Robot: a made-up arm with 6 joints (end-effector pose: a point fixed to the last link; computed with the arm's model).
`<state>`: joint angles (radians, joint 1 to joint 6).
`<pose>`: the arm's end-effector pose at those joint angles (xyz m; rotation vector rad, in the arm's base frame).
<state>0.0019 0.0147 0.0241 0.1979 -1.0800 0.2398</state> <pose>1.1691 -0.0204 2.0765 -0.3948 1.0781 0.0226</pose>
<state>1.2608 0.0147 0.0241 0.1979 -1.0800 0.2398</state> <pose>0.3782 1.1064 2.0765 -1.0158 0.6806 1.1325</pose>
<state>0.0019 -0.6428 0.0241 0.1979 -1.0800 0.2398</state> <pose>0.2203 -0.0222 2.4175 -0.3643 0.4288 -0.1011</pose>
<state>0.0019 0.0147 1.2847 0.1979 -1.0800 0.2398</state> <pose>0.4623 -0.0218 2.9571 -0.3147 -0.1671 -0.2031</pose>
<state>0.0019 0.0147 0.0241 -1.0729 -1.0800 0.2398</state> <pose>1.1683 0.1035 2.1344 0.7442 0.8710 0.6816</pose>
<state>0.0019 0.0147 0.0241 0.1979 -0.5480 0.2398</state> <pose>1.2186 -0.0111 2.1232 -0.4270 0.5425 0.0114</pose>
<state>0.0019 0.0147 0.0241 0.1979 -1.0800 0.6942</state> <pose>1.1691 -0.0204 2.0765 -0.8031 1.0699 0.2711</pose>
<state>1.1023 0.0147 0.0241 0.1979 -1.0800 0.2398</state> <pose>0.5481 1.0328 2.0765 -0.9448 0.7478 0.9943</pose>
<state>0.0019 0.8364 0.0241 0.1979 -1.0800 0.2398</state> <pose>1.7518 -0.0193 0.9738 -0.3940 1.8876 0.1975</pose>
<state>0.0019 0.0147 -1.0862 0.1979 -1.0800 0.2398</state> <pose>0.6769 -0.0214 1.1947 -0.3815 2.1710 0.2652</pose>
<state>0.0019 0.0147 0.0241 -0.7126 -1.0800 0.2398</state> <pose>1.1686 0.0776 2.1022 0.4220 0.9595 0.5027</pose>
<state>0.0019 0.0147 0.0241 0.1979 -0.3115 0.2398</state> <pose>1.2311 -0.0055 2.1508 -0.4344 0.3042 0.0064</pose>
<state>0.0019 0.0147 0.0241 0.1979 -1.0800 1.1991</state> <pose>1.1691 -0.0204 2.0765 -1.2523 1.0130 0.5542</pose>
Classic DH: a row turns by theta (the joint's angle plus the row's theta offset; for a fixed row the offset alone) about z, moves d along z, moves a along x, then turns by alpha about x. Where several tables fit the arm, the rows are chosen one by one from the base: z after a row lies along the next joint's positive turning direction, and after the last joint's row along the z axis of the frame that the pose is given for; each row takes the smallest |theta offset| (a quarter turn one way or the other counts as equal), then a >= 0, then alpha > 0; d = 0 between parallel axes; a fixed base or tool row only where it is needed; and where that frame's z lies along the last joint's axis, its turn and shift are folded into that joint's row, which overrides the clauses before.
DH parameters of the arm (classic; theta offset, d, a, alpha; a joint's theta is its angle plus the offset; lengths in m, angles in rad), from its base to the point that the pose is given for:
joint 1: 0 0.8563 0.1948 -1.5708
joint 2: -1.5708 0 1.1762 3.1416
joint 3: 0 0 0.1481 -1.5708
joint 4: 0 -0.8957 0 1.5708
joint 5: 0 0 0 -1.5708
joint 6: 1.5708 -0.1307 0 1.5708
tool (fixed): -1.5708 0 0 0

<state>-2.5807 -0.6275 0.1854 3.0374 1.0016 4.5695</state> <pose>-0.1127 -0.0843 2.5367 -0.3472 1.6291 -1.8995</pose>
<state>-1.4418 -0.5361 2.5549 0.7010 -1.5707 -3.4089</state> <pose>-0.2512 1.2813 1.8646 1.0539 -1.5226 2.0154</pose>
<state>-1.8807 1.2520 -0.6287 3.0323 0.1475 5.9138</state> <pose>-0.3402 -1.0692 0.2095 -0.3134 1.1597 0.8330</pose>
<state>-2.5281 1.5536 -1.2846 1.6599 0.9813 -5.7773</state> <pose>-0.3368 -0.3695 0.4551 0.7717 -0.0508 -0.3868</pose>
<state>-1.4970 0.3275 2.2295 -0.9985 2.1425 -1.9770</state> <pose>-0.0841 -0.1151 2.6826 1.1531 0.9744 -2.7147</pose>
